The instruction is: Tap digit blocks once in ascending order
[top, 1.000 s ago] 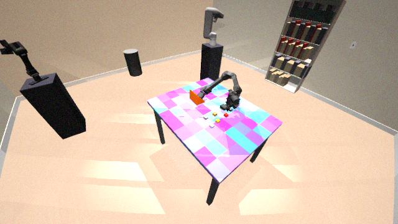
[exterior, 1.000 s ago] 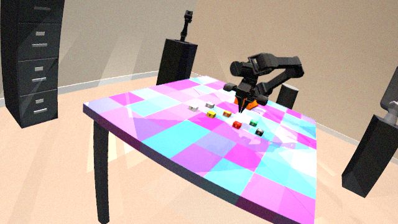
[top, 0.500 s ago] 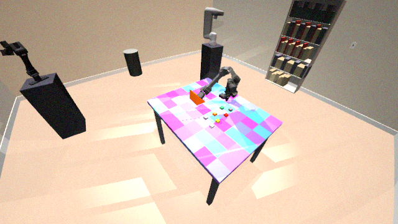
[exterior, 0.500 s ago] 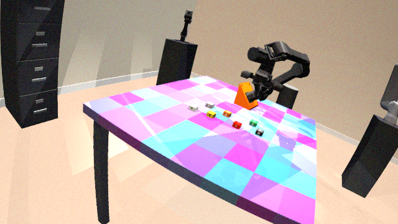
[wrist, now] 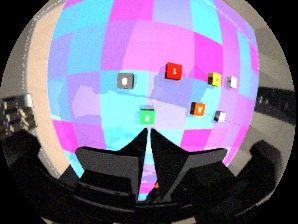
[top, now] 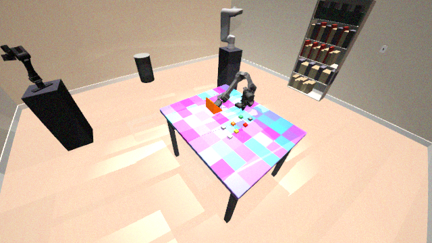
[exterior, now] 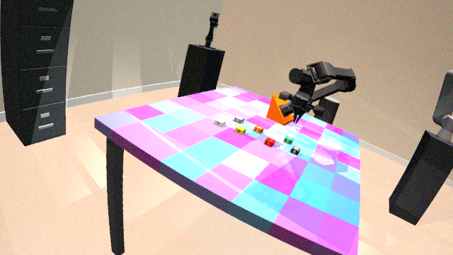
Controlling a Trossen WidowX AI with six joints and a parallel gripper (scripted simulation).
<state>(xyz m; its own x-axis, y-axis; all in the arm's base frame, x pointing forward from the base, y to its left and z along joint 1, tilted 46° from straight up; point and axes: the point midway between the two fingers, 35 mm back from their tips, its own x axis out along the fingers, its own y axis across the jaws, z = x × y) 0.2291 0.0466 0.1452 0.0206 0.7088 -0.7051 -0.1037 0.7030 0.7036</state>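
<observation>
Now: the green block 10 mm behind my gripper tip and 80 mm below it. Round my gripper tip: red block 100 mm ahead, 40 mm to the right, 80 mm below; dark grey block 60 mm ahead, 60 mm to the left, 80 mm below; orange block 30 mm ahead, 130 mm to the right, 80 mm below.
</observation>
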